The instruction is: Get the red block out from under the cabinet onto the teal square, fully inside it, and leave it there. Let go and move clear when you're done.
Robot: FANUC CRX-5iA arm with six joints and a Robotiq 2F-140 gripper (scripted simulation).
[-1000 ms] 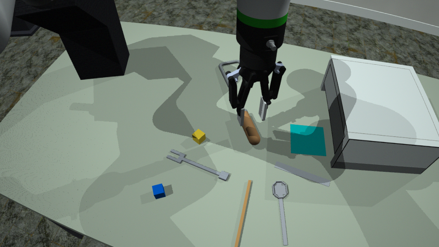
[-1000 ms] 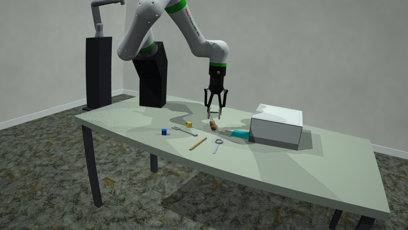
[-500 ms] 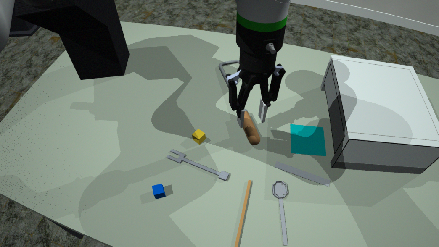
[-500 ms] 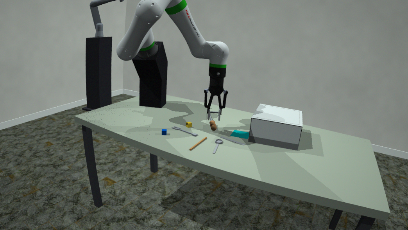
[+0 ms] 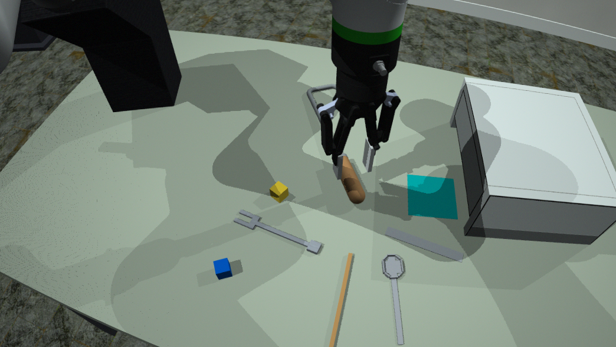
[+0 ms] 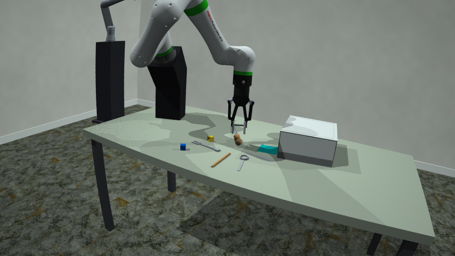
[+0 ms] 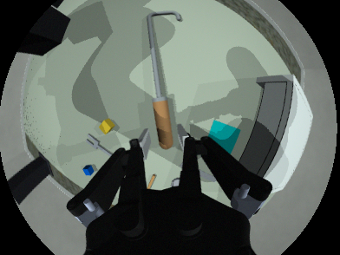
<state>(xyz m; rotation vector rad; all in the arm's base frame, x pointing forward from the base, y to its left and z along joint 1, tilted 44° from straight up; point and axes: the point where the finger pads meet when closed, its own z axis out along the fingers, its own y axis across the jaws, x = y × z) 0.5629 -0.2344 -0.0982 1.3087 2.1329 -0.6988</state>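
Right now the yellow cube is 14 cm behind my hand, 3 cm to the right of it and 8 cm below it. From my hand the other things lie so: teal square (17 cm ahead, 9 cm below); flat grey bar (14 cm ahead, 11 cm to the right, 9 cm below); grey fork tool (12 cm behind, 12 cm to the right, 8 cm below).
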